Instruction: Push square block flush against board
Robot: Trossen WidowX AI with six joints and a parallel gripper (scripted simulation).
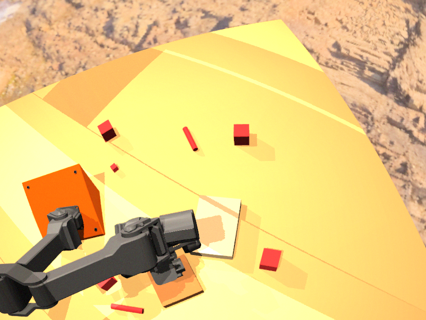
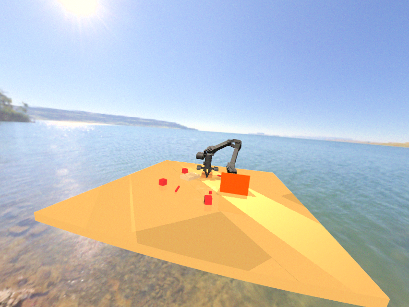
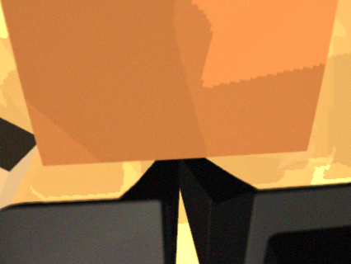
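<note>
My gripper tip is 60 mm to the left of the square block, 20 mm short of it and 10 mm below it. Round my gripper tip: board (130 mm ahead, 60 mm to the left, 10 mm above).
</note>
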